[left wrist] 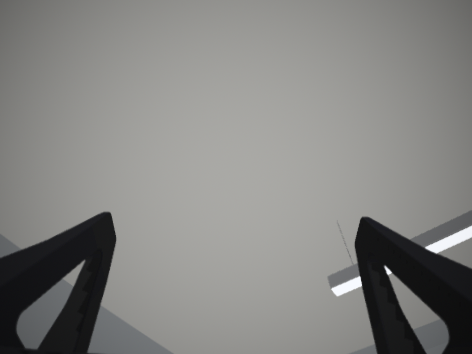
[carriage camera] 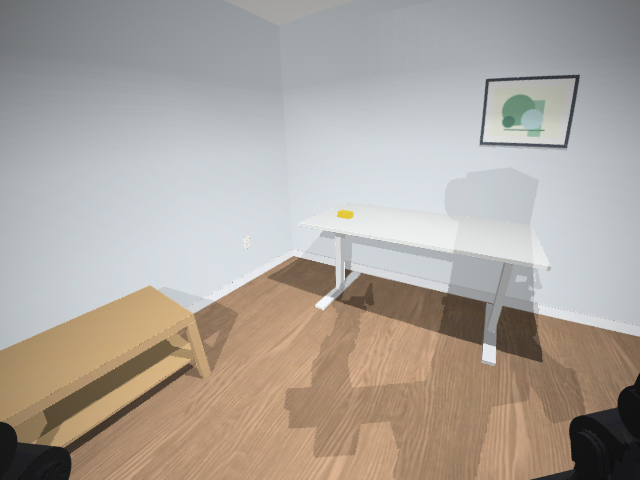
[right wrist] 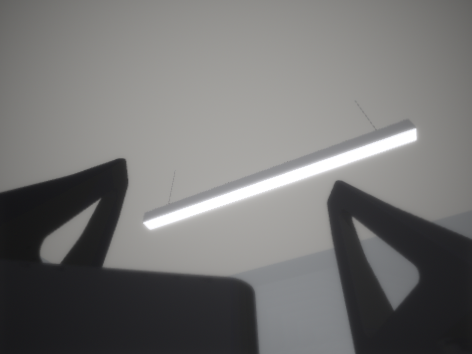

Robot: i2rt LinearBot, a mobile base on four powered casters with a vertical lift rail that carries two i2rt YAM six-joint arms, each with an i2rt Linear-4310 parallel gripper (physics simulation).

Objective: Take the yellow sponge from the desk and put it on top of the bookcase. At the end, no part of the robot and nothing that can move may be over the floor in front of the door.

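Places are measured from the left arm's base along level axes (x left, y ahead, z down), in centimetres.
Where they show: left gripper, between the fingertips: (left wrist: 235, 228); right gripper, between the fingertips: (right wrist: 232, 181).
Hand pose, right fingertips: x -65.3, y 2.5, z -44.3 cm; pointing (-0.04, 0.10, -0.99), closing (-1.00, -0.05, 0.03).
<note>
After its pixels a point has its place.
The yellow sponge (carriage camera: 345, 214) {x -57.2, y 179.9, z 10.2 cm} lies on the white desk (carriage camera: 413, 227) {x -99.8, y 152.1, z 13.4 cm}, near the desk's left end in the carriage view. The desk stands against the far wall. My left gripper (left wrist: 235, 228) {x -0.8, y 1.5, z -44.3 cm} is open and empty, its fingers wide apart and pointing up at the ceiling. My right gripper (right wrist: 232, 181) {x -65.3, y 2.5, z -44.3 cm} is open and empty too, also pointing up at the ceiling. Both grippers are well away from the sponge; neither one's fingers show in the carriage view, where dark parts of the arms show at the lower corners. The bookcase and the door do not show in these views.
A low wooden table with a lower shelf (carriage camera: 103, 335) {x 74.8, y 85.7, z 40.4 cm} stands at the lower left, by the left wall. The desk's legs (carriage camera: 340, 260) {x -54.7, y 192.7, z 54.1 cm} (carriage camera: 500, 299) {x -154.1, y 121.3, z 55.6 cm} end in feet on the wood floor. A framed picture (carriage camera: 483, 113) {x -155.7, y 173.7, z -62.4 cm} hangs above the desk. A ceiling lamp (right wrist: 285, 177) {x -100.9, y 68.3, z -122.4 cm} shows in the right wrist view.
</note>
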